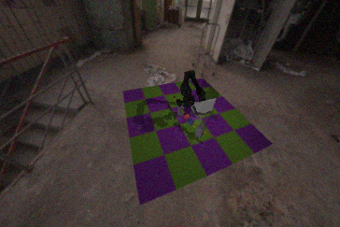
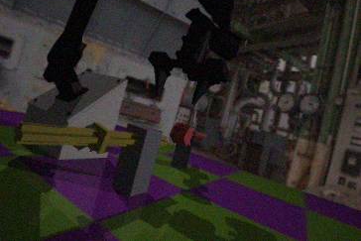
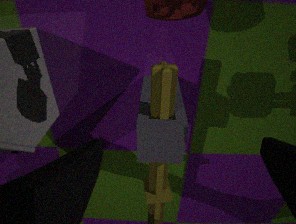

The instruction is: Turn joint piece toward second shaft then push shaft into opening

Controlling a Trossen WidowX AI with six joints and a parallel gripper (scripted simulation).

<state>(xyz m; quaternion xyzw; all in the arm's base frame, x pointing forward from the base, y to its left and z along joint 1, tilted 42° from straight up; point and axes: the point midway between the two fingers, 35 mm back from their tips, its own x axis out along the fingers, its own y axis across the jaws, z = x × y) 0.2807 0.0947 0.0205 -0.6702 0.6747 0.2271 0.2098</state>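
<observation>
Right now my gripper tip is 90 mm to the right of the red square joint piece and 80 mm above it.
</observation>
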